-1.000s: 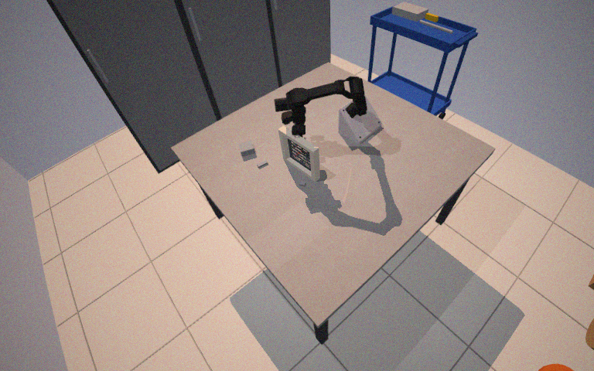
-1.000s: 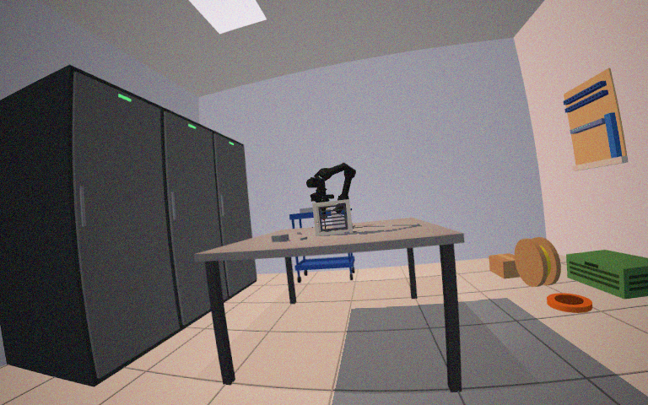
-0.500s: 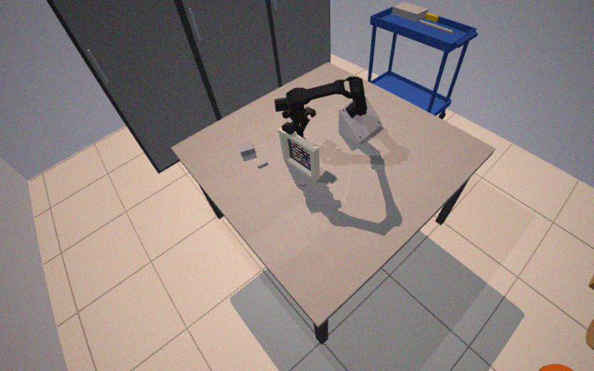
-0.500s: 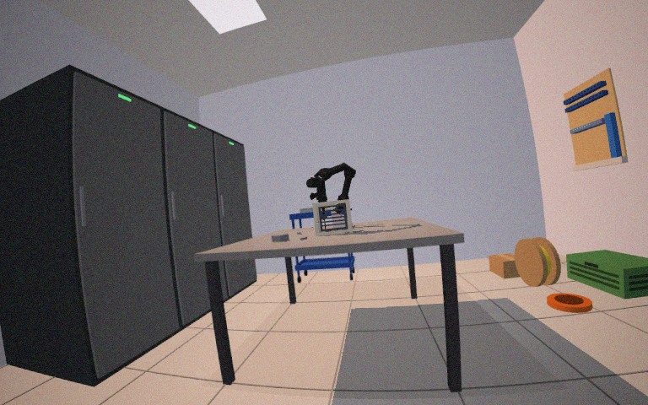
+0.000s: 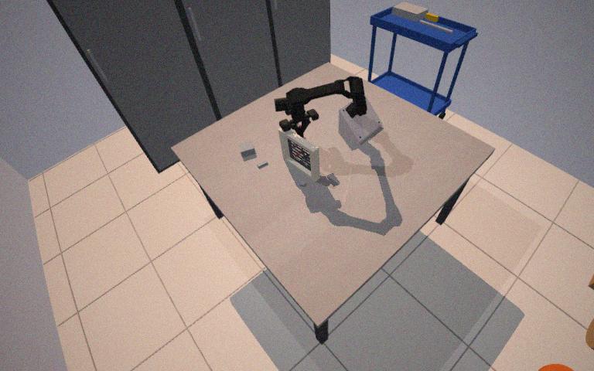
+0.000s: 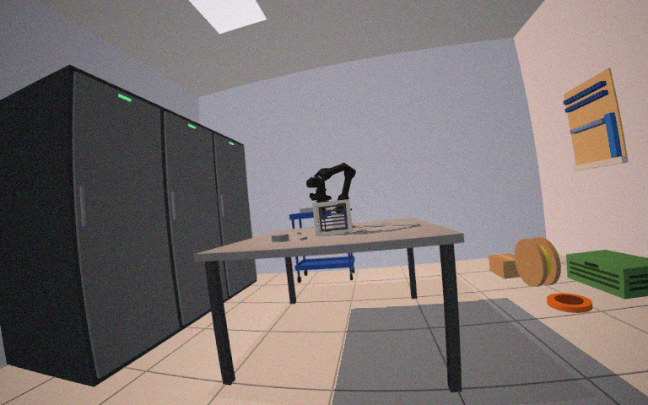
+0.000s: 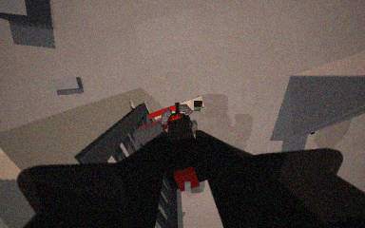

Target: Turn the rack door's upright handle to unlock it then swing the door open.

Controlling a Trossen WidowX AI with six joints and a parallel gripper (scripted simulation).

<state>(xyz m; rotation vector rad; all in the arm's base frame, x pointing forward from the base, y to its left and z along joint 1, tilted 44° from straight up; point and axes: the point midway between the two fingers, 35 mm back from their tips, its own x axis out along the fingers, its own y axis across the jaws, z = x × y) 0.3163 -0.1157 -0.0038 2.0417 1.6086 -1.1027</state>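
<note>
My gripper tip is now 1 cm to the right of the door handle and 3 cm above it. The rest, counted from my gripper tip: flat grey piece 18 cm ahead, 12 cm to the right, 15 cm below.
</note>
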